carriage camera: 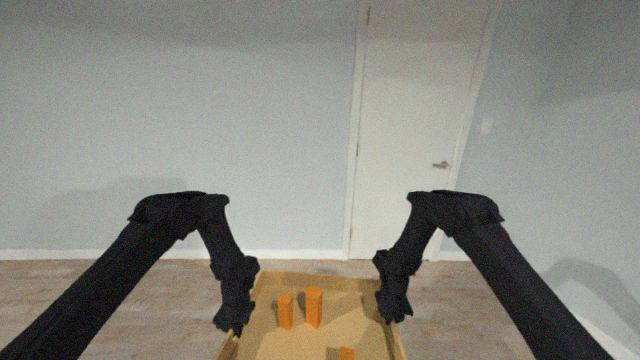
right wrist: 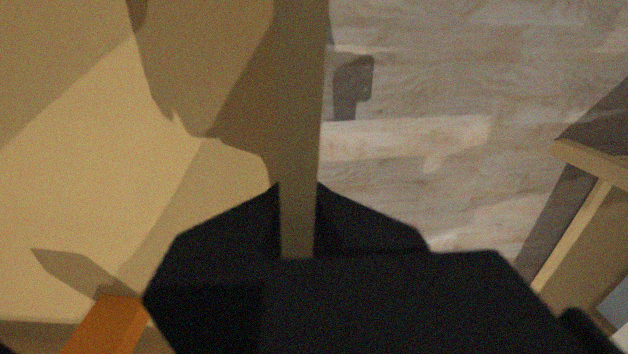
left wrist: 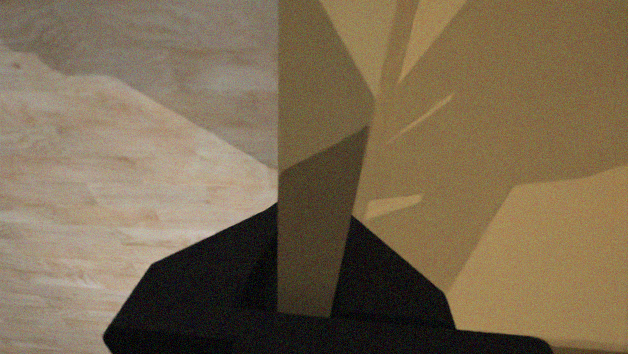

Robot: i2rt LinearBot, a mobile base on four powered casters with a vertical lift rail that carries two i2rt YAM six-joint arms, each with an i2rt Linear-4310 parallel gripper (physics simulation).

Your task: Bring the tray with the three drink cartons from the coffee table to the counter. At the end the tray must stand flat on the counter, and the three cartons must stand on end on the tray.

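Observation:
A tan tray hangs in the air above the wooden floor, held by both arms. Two orange drink cartons stand on end on it, and the top of a third carton shows at the picture's lower edge. My left gripper is shut on the tray's left rim, seen close in the left wrist view. My right gripper is shut on the tray's right rim, seen close in the right wrist view, where one carton also shows.
A white door with a handle stands in the wall ahead, right of the middle. Grey walls close the room ahead and to the right. A pale wooden piece of furniture shows at the right of the right wrist view.

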